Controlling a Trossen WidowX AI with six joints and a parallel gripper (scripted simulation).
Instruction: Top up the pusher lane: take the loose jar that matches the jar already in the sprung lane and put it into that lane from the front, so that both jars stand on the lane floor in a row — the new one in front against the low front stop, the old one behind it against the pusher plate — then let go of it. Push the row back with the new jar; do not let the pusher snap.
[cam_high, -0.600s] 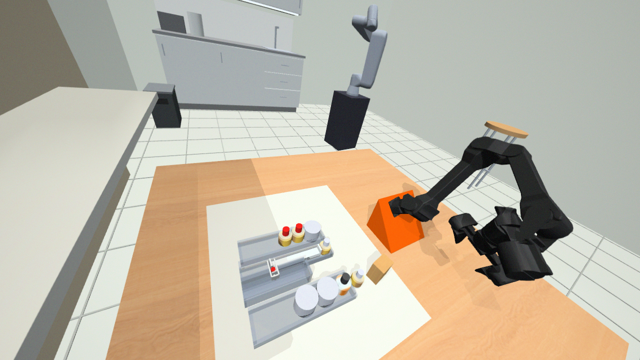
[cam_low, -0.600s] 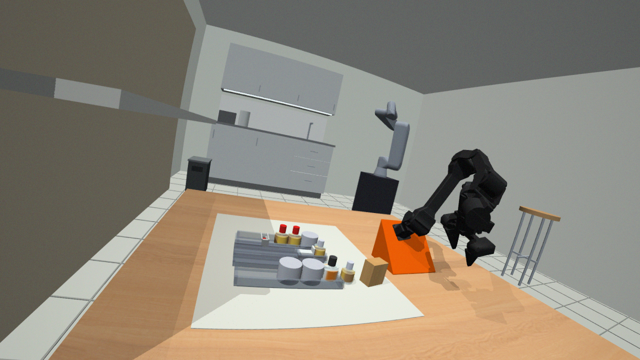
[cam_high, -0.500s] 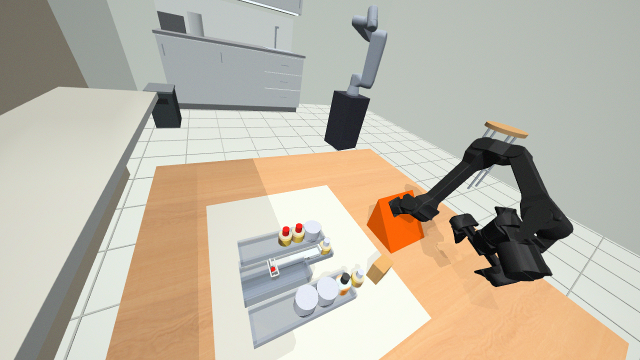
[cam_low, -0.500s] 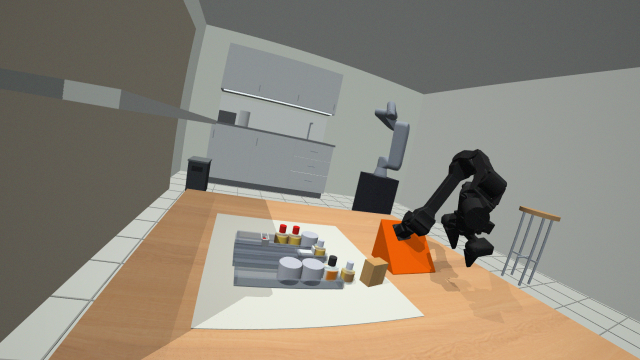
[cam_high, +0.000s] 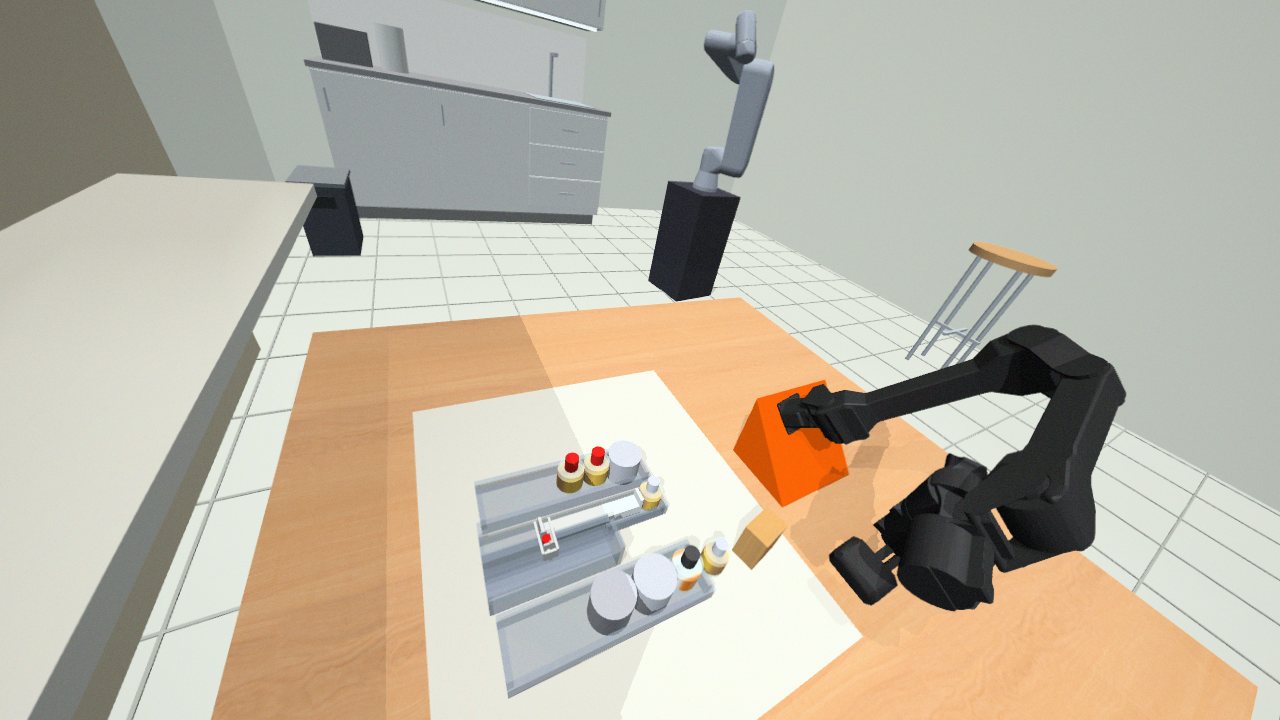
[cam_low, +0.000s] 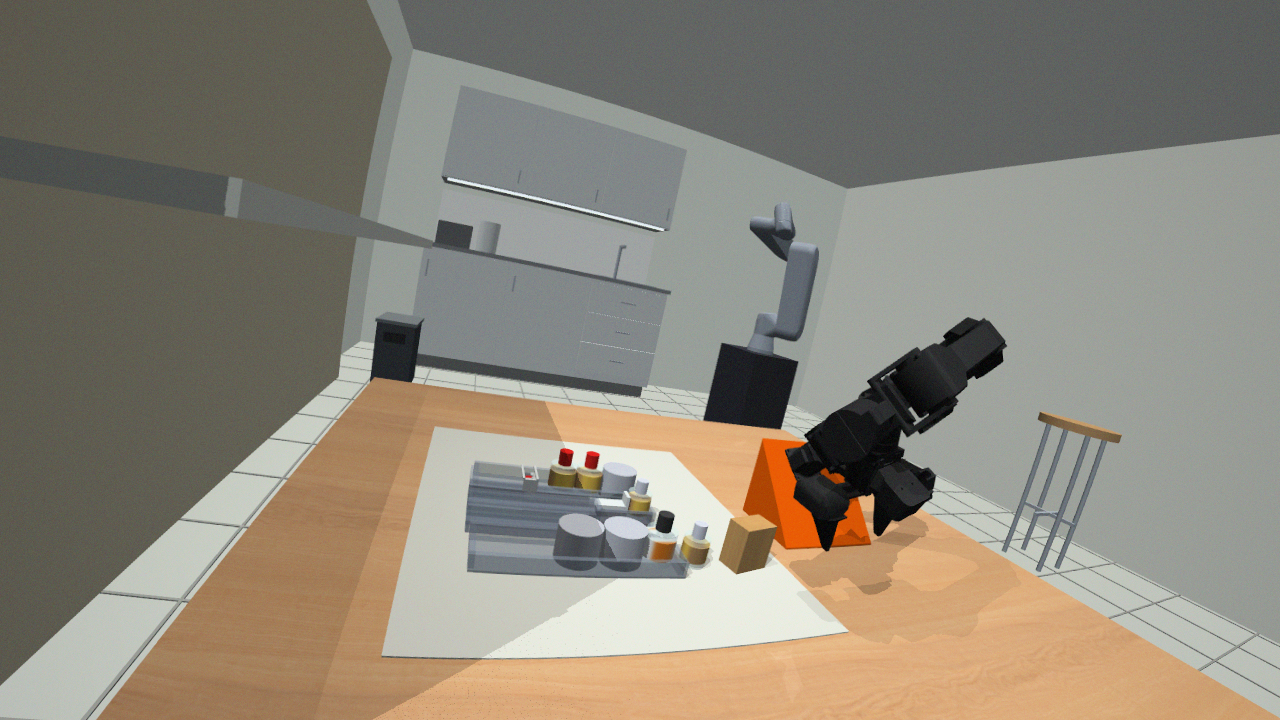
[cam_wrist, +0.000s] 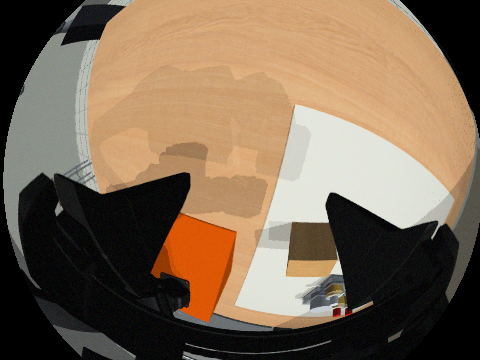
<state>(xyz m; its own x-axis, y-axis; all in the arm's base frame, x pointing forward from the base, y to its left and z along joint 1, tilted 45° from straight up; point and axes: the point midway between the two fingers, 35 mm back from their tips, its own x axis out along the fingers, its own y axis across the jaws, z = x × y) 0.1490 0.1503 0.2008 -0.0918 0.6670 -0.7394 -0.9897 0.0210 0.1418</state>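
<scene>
The brown box is 7 cm ahead of my gripper tip, 12 cm to the right of it and 6 cm below it. The rest, counted from my gripper tip: red mark: 36 cm ahead, 27 cm to the right, 3 cm below; then sprung lane: 33 cm ahead, 27 cm to the right, 8 cm below.
</scene>
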